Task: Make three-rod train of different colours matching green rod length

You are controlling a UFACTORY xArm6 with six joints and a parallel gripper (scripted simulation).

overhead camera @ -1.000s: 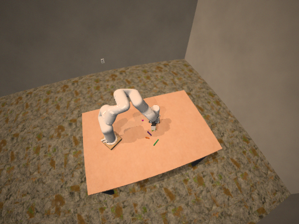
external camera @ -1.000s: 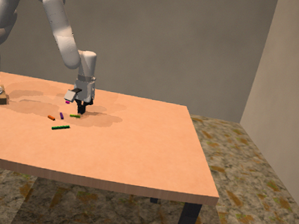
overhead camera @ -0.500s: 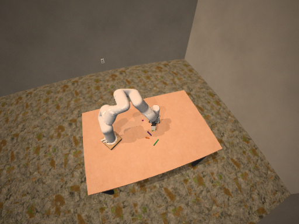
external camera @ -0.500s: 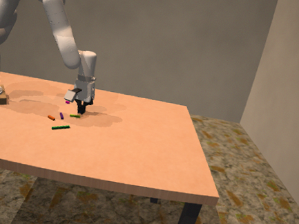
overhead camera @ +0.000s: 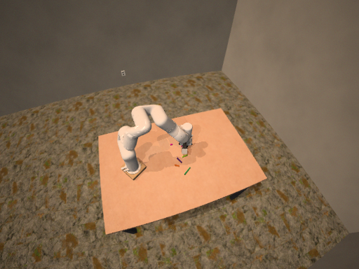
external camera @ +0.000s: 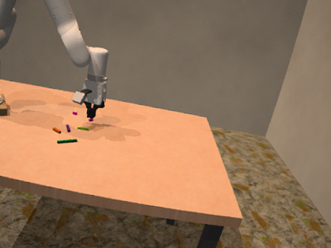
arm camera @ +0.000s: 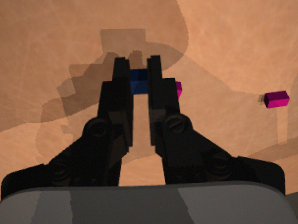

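The lime rod is 3 cm behind my hand, 5 cm to the right of it and 5 cm below it. Also, from my hand: orange rod (14 cm behind, 10 cm to the right, 5 cm below); then blue rod (2 cm below); then purple rod (9 cm behind, 6 cm to the right, 5 cm below).
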